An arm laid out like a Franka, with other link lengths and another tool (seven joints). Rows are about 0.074 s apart.
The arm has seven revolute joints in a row. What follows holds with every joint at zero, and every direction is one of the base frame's. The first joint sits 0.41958 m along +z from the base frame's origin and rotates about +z. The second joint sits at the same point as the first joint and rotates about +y. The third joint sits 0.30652 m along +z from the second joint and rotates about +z. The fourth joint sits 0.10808 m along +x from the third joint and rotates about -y. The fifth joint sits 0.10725 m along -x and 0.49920 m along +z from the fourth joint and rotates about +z. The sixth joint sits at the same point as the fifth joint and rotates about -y. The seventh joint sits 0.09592 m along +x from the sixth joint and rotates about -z. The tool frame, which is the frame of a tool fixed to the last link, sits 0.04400 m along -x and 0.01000 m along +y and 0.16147 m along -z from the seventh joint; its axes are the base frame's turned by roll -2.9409, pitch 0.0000 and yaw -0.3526 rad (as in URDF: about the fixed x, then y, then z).
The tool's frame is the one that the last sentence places.
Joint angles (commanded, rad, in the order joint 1, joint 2, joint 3, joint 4, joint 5, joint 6, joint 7), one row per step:
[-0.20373, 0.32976, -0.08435, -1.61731, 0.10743, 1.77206, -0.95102]
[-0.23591, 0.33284, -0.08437, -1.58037, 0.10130, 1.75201, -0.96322]
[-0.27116, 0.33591, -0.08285, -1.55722, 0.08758, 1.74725, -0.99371]
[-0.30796, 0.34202, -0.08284, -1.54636, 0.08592, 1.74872, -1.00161]
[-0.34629, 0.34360, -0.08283, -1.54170, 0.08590, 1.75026, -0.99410]
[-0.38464, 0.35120, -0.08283, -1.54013, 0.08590, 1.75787, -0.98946]
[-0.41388, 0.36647, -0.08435, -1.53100, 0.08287, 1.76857, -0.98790]
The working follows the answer.
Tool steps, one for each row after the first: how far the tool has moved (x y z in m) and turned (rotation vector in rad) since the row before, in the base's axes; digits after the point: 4 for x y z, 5 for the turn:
[-0.0018, -0.0250, 0.0170, -0.00746, -0.01311, -0.01563]
[-0.0043, -0.0281, 0.0102, -0.01315, -0.01363, 0.00165]
[-0.0078, -0.0270, 0.0014, -0.00332, -0.00588, -0.02824]
[-0.0109, -0.0264, 0.0015, -0.00275, -0.00338, -0.04570]
[-0.0114, -0.0264, -0.0045, -0.00184, -0.00060, -0.04330]
[-0.0076, -0.0225, -0.0059, -0.00659, -0.00167, -0.03152]

Tool pose at each row, in the base's axes (x y z in m, rotation vector in rad; rounded; the steps above come from the unrounded poses):
[0.7041, -0.2200, 0.4200, -2.76684, -0.37770, 0.21528]
[0.7022, -0.2450, 0.4370, -2.77883, -0.35919, 0.19519]
[0.6979, -0.2730, 0.4472, -2.79416, -0.36488, 0.17973]
[0.6902, -0.3000, 0.4486, -2.80205, -0.32662, 0.16582]
[0.6793, -0.3264, 0.4501, -2.81007, -0.26308, 0.15123]
[0.6679, -0.3529, 0.4456, -2.81529, -0.20216, 0.14086]
[0.6603, -0.3754, 0.4396, -2.82370, -0.15790, 0.13225]

